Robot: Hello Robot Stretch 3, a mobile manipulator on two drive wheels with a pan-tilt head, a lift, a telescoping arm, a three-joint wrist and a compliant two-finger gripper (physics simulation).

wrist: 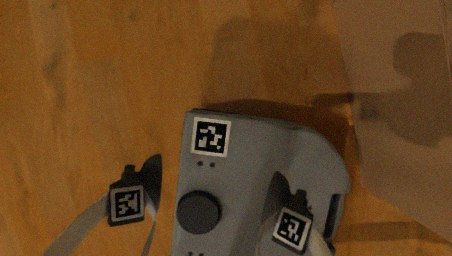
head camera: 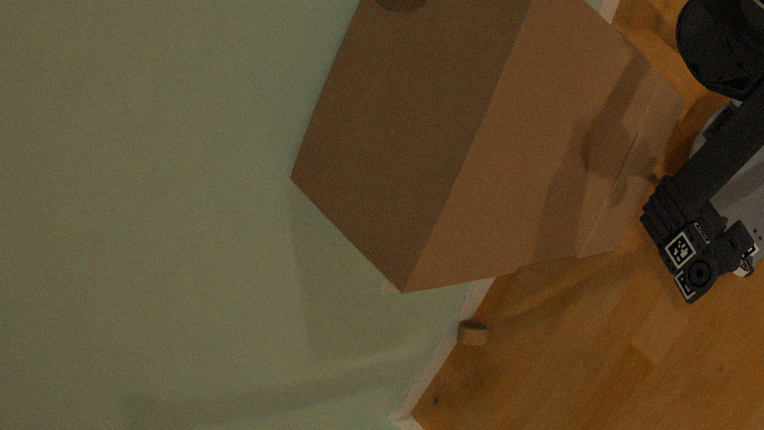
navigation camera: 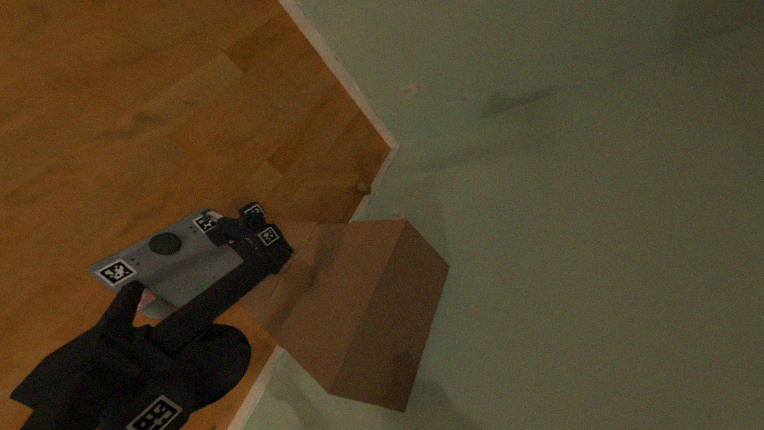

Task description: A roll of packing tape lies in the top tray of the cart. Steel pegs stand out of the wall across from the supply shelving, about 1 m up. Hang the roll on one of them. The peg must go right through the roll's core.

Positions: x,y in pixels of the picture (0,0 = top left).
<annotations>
my gripper: wrist 215,182; head camera; navigation camera
same spot on my gripper: (head camera: 743,270) = (navigation camera: 214,215)
</annotations>
